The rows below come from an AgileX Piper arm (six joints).
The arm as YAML. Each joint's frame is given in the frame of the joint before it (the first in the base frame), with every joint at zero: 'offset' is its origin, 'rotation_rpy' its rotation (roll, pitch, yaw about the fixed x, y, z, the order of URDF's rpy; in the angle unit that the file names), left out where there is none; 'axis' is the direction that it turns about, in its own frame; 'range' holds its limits. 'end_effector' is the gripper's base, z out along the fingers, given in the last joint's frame.
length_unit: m
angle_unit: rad
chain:
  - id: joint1
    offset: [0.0, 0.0, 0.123]
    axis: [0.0, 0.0, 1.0]
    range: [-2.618, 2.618]
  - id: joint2
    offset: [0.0, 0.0, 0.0]
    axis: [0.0, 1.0, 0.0]
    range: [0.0, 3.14]
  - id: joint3
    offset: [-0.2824, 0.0, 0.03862]
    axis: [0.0, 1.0, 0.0]
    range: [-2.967, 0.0]
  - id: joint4
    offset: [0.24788, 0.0, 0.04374]
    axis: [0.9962, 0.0, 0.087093]
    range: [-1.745, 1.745]
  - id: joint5
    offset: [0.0, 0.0, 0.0]
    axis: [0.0, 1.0, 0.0]
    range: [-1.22, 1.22]
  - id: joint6
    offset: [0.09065, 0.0, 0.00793]
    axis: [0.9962, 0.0, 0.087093]
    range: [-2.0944, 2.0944]
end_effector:
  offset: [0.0, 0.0, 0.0]
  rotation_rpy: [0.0, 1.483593, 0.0]
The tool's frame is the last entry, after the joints.
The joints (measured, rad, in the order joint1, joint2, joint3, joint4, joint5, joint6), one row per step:
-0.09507 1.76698 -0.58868 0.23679 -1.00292 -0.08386
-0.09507 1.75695 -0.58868 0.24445 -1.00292 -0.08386
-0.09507 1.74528 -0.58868 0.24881 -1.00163 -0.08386
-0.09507 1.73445 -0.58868 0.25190 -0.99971 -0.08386
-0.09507 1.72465 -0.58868 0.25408 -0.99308 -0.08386
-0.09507 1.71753 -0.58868 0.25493 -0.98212 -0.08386
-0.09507 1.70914 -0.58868 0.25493 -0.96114 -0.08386
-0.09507 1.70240 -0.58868 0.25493 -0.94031 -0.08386
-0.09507 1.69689 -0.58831 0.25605 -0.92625 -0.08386
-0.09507 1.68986 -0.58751 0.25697 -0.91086 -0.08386
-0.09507 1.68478 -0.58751 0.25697 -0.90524 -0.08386
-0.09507 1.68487 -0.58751 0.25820 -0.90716 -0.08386
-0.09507 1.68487 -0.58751 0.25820 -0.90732 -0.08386
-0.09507 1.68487 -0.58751 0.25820 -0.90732 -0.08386
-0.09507 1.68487 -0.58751 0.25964 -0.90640 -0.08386
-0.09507 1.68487 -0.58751 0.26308 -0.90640 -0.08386
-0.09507 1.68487 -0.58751 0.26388 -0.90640 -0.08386
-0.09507 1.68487 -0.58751 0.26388 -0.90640 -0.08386
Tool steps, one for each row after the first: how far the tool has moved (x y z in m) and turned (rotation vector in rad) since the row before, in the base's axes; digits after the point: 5 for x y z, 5 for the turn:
-0.00067 -0.00051 0.00311 0.00260 -0.01032 -0.00678
-0.00072 -0.00024 0.00353 0.00135 -0.01060 -0.00369
-0.00069 -0.00014 0.00321 0.00106 -0.00911 -0.00247
-0.00065 -0.00002 0.00247 0.00219 -0.00361 -0.00107
-0.00048 0.00012 0.00124 0.00313 0.00320 0.00065
-0.00059 0.00033 0.00074 0.00567 0.01143 0.00269
-0.00051 0.00033 0.00024 0.00576 0.01293 0.00270
-0.00052 0.00016 0.00036 0.00440 0.00808 0.00089
-0.00073 0.00022 0.00061 0.00461 0.00826 0.00127
-0.00036 0.00011 0.00108 0.00124 0.00024 0.00076
-0.00001 -0.00011 0.00013 0.00007 -0.00178 -0.00130
0.00000 0.00000 0.00001 -0.00005 -0.00015 -0.00002
0.00000 0.00000 0.00000 0.00000 0.00000 0.00000
-0.00004 -0.00008 -0.00010 0.00105 0.00079 -0.00109
-0.00008 -0.00023 -0.00003 0.00182 -0.00017 -0.00291
-0.00002 -0.00005 -0.00001 0.00042 -0.00004 -0.00068
0.00000 0.00000 0.00000 0.00000 0.00000 0.00000

